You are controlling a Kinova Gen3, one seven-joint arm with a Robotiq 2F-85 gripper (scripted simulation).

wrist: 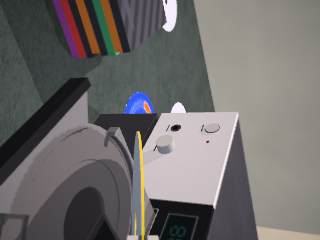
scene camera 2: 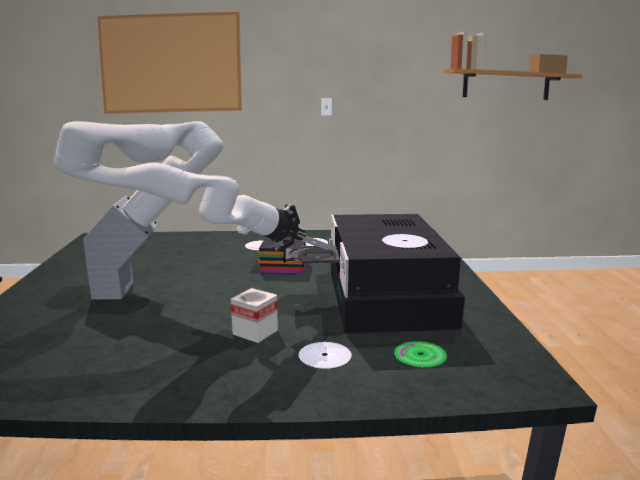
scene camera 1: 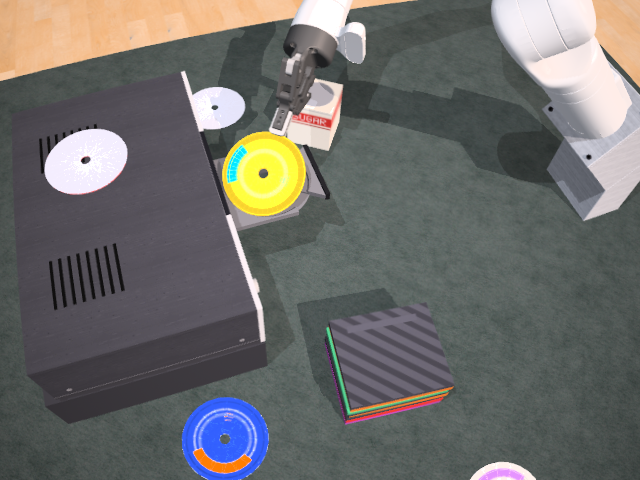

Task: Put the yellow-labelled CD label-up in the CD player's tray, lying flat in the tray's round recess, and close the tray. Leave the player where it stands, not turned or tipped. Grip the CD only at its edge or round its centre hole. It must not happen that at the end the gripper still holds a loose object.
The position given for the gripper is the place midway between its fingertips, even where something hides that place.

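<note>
The gripper (scene camera 1: 276, 135) appears in the scene, and another view shows the gripper (scene camera 2: 303, 235) too. With it are a CD (scene camera 1: 262, 197) and a black CD player (scene camera 1: 147, 273), the player (scene camera 2: 371, 267) being visible from the other camera as well. There is also a white sugar box (scene camera 1: 315, 126), though in the wrist view the box is out of frame.
</note>
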